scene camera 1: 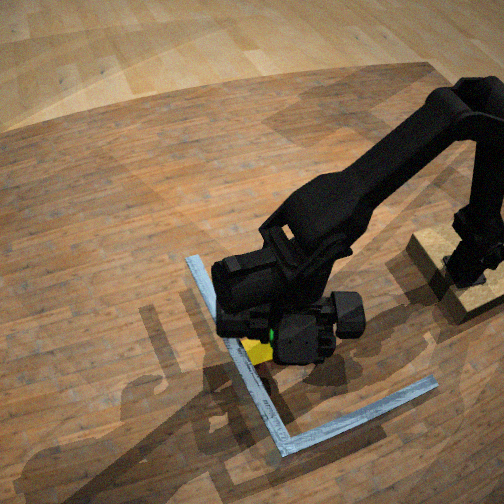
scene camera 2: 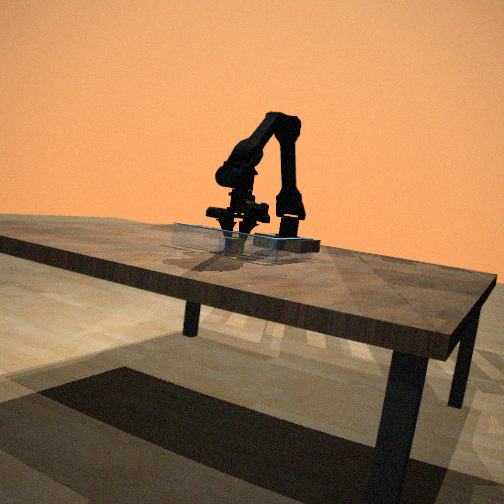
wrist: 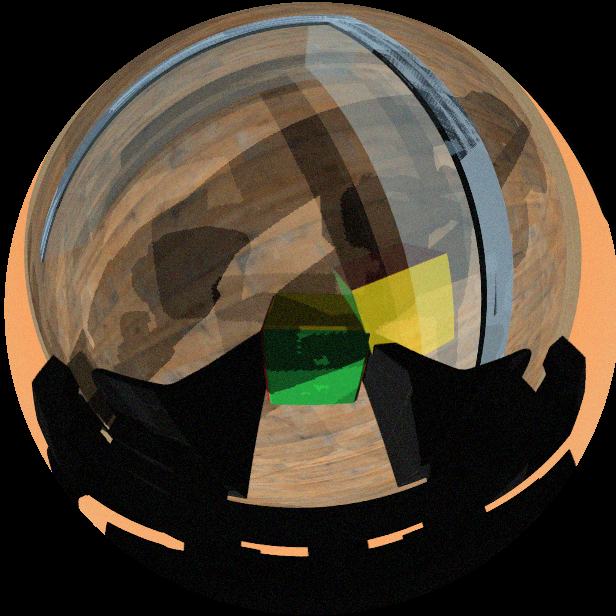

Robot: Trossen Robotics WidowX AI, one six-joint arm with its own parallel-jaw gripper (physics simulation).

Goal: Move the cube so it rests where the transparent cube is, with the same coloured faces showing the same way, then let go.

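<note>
The cube (wrist: 316,352) shows a green face toward the wrist camera, held between my two black fingers. Overlapping its right side is the transparent cube (wrist: 408,303), showing a pale yellow face, offset to the right and slightly farther. In scene camera 1 my gripper (scene camera 1: 272,338) hangs low over the table beside the grey L-shaped strip (scene camera 1: 262,385); a bit of yellow (scene camera 1: 258,351) and green peeks out under it. The gripper is shut on the cube. In scene camera 2 the gripper (scene camera 2: 238,232) sits just above the table.
The grey L-shaped strip runs from the upper left past the cubes to a corner, then off to the right (scene camera 1: 370,415). The arm's base stands on a tan block (scene camera 1: 460,268) at the right edge.
</note>
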